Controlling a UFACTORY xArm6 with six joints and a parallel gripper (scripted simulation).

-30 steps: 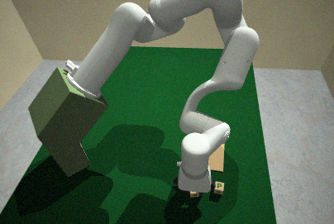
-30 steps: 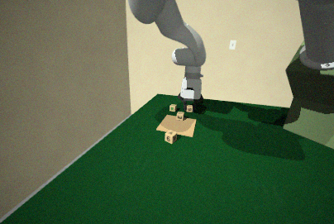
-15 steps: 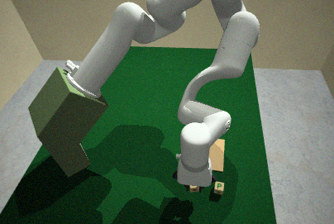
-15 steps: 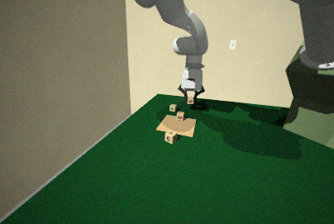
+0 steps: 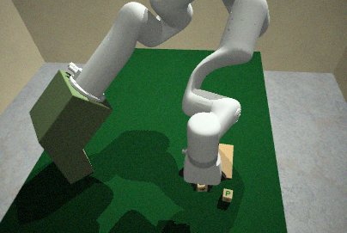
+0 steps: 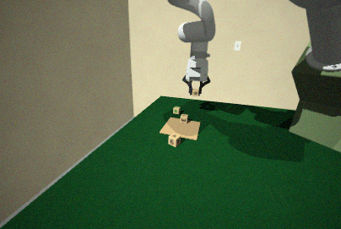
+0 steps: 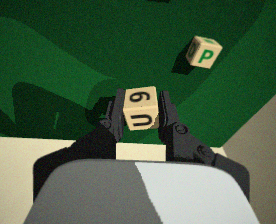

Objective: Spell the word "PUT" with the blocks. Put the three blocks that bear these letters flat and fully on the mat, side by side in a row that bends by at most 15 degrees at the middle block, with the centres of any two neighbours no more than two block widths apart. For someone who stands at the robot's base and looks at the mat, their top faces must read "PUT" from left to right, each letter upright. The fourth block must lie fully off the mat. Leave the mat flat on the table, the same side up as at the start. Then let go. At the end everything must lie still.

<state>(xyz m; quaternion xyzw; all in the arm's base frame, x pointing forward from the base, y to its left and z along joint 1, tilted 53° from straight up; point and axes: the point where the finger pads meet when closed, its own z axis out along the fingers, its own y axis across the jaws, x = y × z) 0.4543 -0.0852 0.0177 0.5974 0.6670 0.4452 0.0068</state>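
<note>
Now: hand 170 mm to the right of the mat, 120 mm above it and 20 mm past it. Also, from my hand: P block 100 mm below, 70 mm ahead, 50 mm to the left.
</note>
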